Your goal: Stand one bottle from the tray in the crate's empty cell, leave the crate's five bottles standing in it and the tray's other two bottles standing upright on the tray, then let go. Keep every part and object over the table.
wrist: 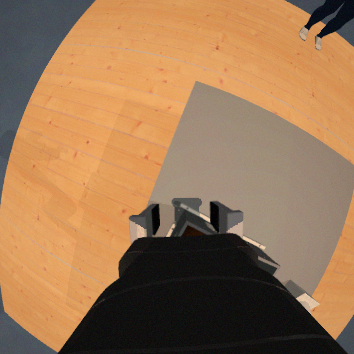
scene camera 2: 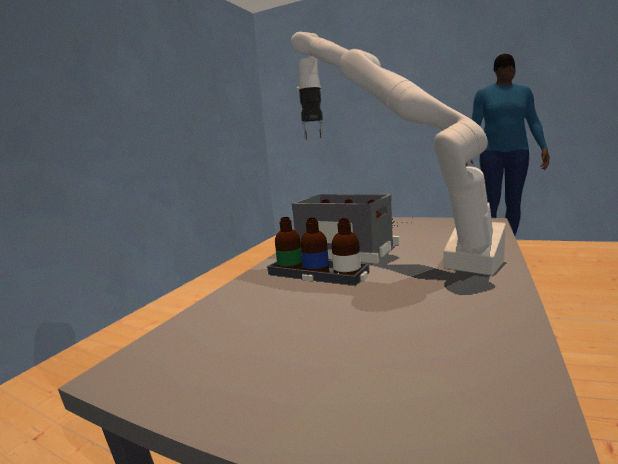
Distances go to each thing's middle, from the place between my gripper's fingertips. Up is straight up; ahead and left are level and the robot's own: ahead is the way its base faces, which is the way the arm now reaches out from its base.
The blue-banded bottle (scene camera 2: 314, 250) is 210 mm behind my hand, 350 mm to the left of it and 300 mm below it.
